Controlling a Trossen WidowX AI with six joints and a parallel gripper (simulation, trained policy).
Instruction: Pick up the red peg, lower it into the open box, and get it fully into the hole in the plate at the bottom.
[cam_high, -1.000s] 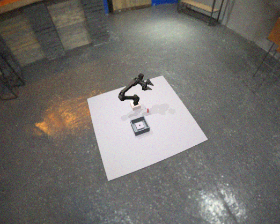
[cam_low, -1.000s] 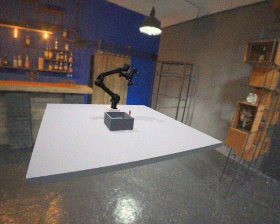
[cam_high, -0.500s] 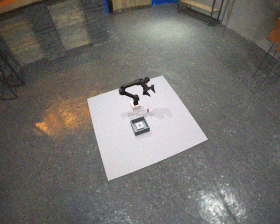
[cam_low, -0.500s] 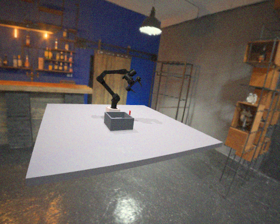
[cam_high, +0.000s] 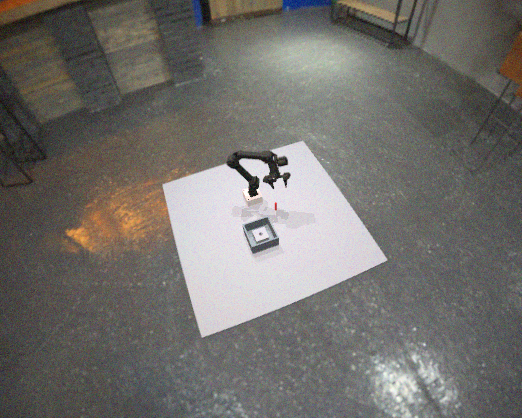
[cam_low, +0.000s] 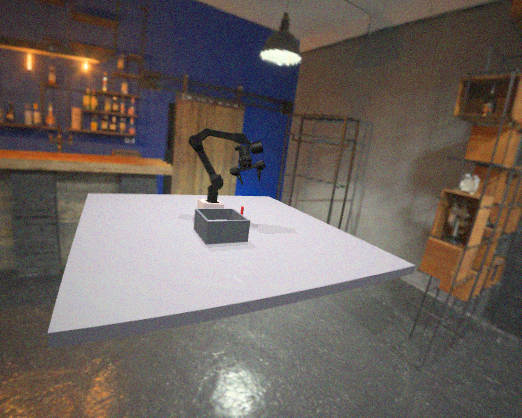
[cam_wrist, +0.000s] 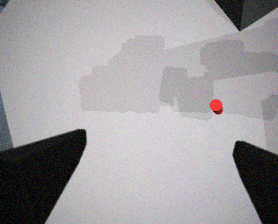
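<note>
My gripper tip is 170 mm above the red peg, 40 mm to the left of it and 10 mm short of it. From my gripper tip the other things lie so: plate: 240 mm to the right, 190 mm ahead, 160 mm below; then grey box: 240 mm to the right, 190 mm ahead, 180 mm below.
</note>
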